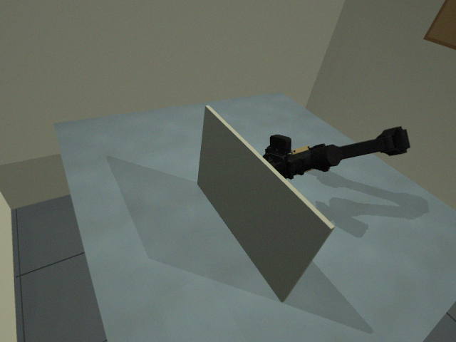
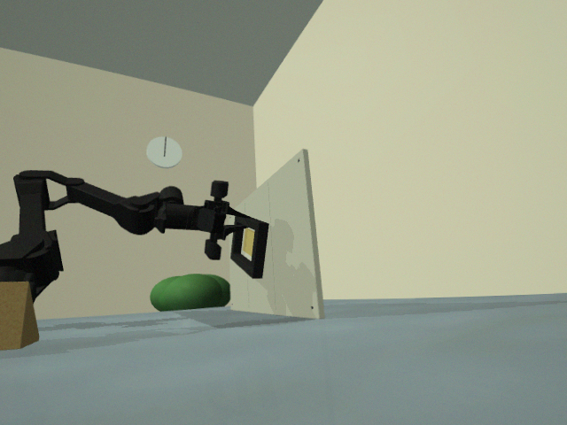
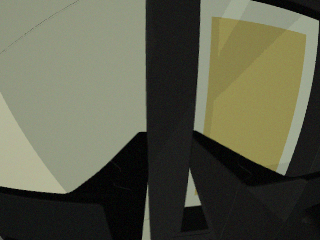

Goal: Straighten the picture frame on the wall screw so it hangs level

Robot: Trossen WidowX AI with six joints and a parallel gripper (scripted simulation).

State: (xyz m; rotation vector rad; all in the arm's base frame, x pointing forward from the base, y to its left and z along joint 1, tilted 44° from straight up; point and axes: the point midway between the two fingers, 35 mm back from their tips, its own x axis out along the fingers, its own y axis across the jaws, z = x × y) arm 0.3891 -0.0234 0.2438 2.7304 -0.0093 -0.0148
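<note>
The picture frame is 10 mm ahead of my gripper tip, 20 mm to the left of it and 50 mm below it. Round my gripper tip: wall panel (20 mm ahead, 70 mm below).
</note>
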